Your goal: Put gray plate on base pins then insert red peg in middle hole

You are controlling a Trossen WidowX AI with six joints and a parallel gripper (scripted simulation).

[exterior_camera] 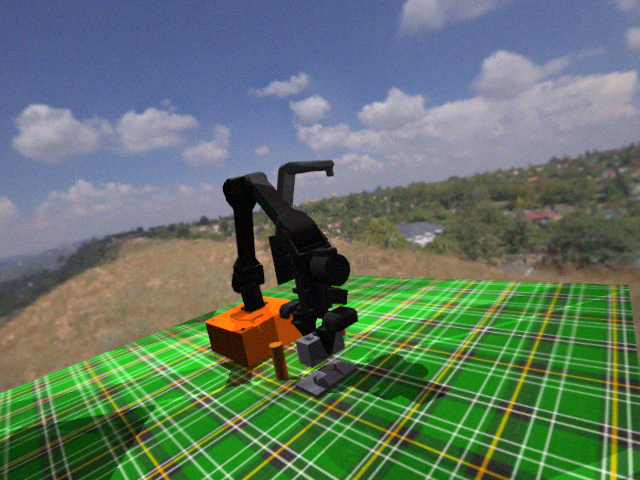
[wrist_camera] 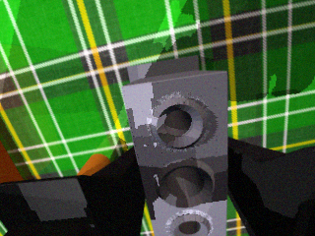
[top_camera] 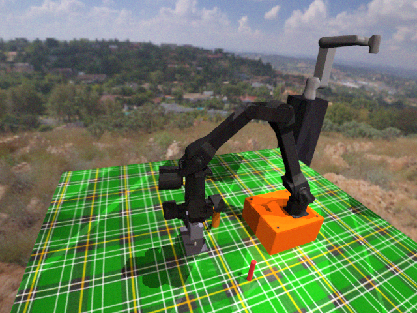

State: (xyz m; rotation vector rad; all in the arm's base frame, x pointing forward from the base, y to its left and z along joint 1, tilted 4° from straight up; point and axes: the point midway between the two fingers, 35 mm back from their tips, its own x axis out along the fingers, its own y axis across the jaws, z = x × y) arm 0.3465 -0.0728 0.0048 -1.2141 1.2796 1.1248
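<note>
My gripper tip is 5 cm above the dark gray base. Also, from my gripper tip: gray plate (3 cm above); short brown post (10 cm behind, 4 cm to the right, 2 cm below); red peg (19 cm to the left, 11 cm behind, 2 cm below).
</note>
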